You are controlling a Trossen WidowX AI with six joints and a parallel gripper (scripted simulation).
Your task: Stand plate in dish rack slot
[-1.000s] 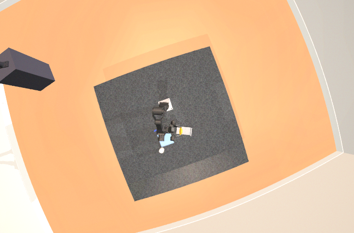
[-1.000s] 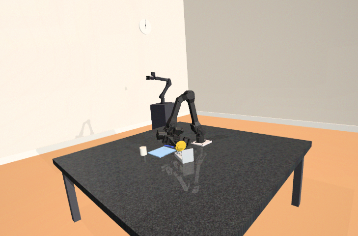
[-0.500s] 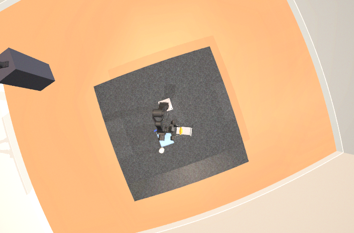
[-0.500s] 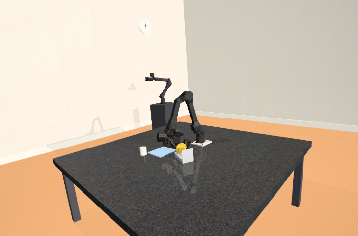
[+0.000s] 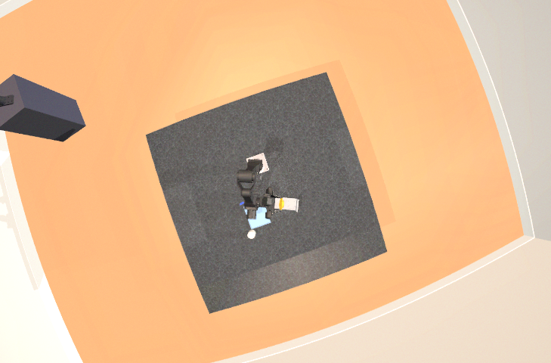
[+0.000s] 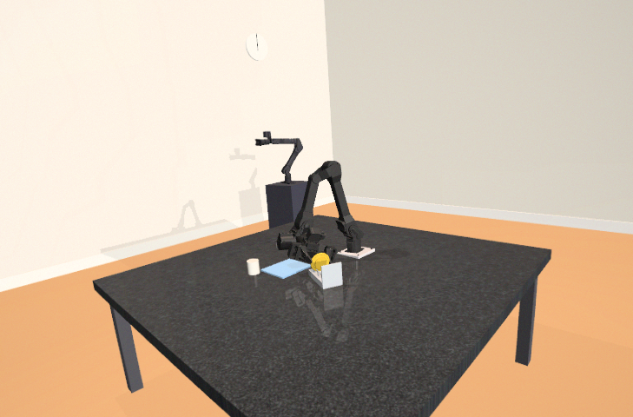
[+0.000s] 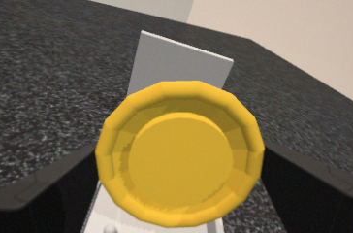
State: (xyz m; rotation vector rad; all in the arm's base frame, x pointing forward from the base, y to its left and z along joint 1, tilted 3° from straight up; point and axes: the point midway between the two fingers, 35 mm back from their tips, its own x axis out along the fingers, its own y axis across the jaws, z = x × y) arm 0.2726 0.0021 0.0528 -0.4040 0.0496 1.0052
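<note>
The yellow plate lies 10 mm to the right of my gripper tip. Round my gripper tip: white cup (80 mm ahead, 260 mm to the right, 30 mm below); light blue mat (10 mm behind, 170 mm to the right, 50 mm below); dish rack (10 mm ahead, 20 mm to the left, 30 mm below).
</note>
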